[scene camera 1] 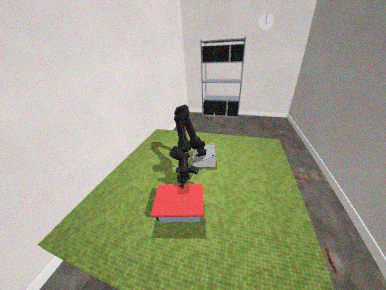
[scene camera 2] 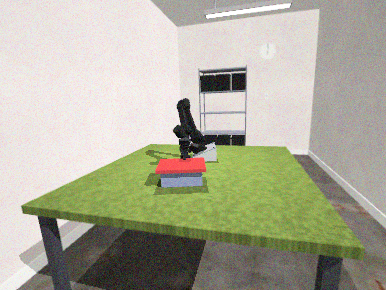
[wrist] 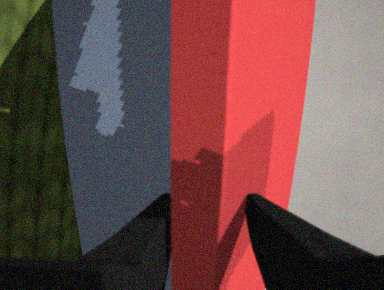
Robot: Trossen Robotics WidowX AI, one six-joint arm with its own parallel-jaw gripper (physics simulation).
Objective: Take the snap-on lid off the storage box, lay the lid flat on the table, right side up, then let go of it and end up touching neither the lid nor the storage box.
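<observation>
The red lid (scene camera 1: 179, 201) (scene camera 2: 181, 166) (wrist: 270, 60) sits level, right side up, on the blue-grey storage box (scene camera 1: 179, 219) (scene camera 2: 181, 181) (wrist: 117, 165). My gripper (scene camera 1: 183, 186) (scene camera 2: 185, 158) (wrist: 209, 203) is at the lid's far edge, on the arm's side. In the wrist view one finger is at the lower edge of the lid's rim, against the box side, and the other is over the lid's top. The fingers are shut on the lid's edge. The left fingertip is partly hidden by the rim.
The arm reaches over from the back of the green table (scene camera 1: 250, 200) (scene camera 2: 260, 200). A pale grey block (scene camera 1: 209, 160) (scene camera 2: 211, 153) stands by the arm's base, behind the box. A metal shelf rack (scene camera 1: 202, 80) (scene camera 2: 246, 105) stands beyond the table, against the back wall.
</observation>
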